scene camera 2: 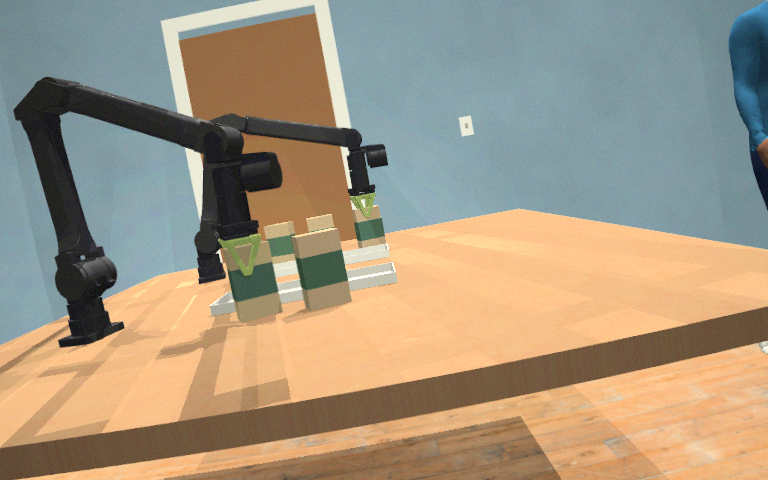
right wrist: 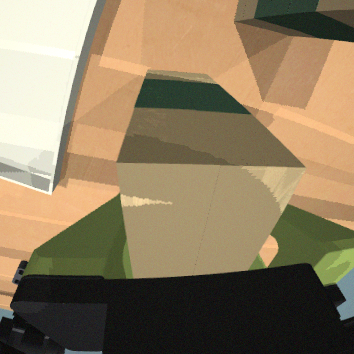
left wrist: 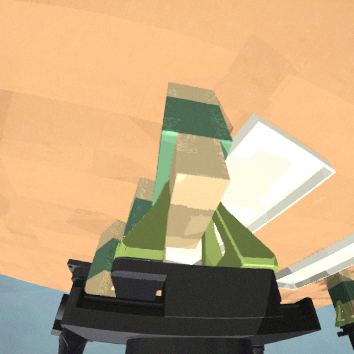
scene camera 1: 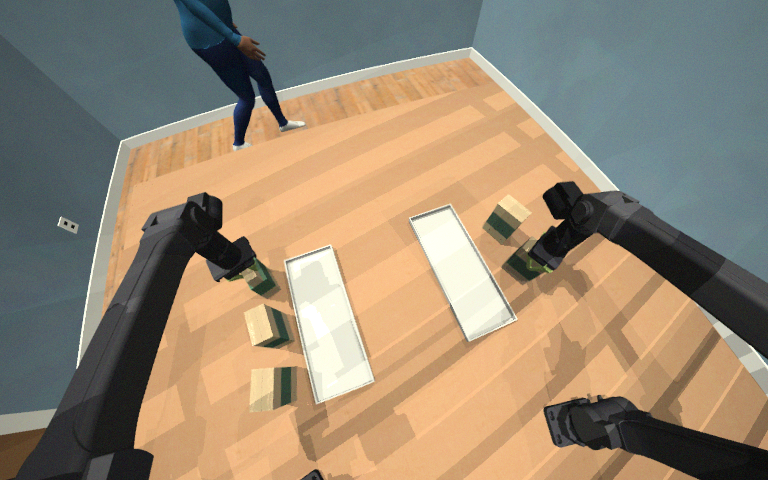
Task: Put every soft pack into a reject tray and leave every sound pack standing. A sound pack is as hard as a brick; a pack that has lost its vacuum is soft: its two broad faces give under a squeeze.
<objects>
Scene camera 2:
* my left gripper: 366, 217
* my right gripper: 245, 274
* white tray: 376, 275
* white tray: 379, 251
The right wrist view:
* my right gripper: 180, 184
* white tray: 51, 51
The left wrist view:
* my left gripper: 185, 189
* white tray: 269, 170
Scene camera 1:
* my left gripper: 251, 272
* my right gripper: 533, 262
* white tray: 476, 300
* white tray: 337, 363
</objects>
